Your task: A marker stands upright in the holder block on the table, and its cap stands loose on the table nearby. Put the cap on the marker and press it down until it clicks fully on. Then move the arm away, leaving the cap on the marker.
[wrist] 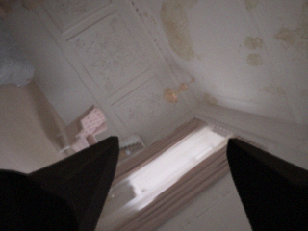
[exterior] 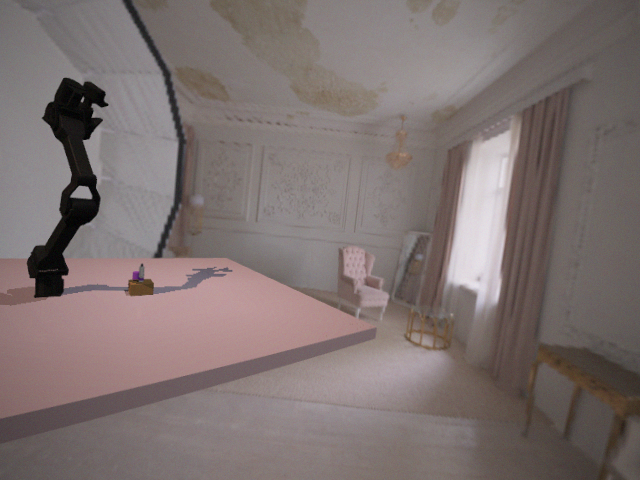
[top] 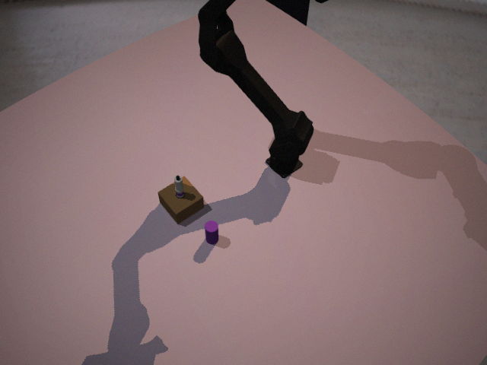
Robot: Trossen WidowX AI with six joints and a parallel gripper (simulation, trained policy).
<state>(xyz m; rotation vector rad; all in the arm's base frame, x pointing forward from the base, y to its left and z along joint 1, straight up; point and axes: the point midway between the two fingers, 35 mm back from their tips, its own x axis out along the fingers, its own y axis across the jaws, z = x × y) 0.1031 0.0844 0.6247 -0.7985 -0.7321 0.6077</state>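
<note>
The purple cap lies 130 mm ahead of my gripper tip, 50 mm to the right of it and 610 mm below it. From my gripper tip the other things lie so: brown holder block: 130 mm ahead, 160 mm to the right, 620 mm below.
</note>
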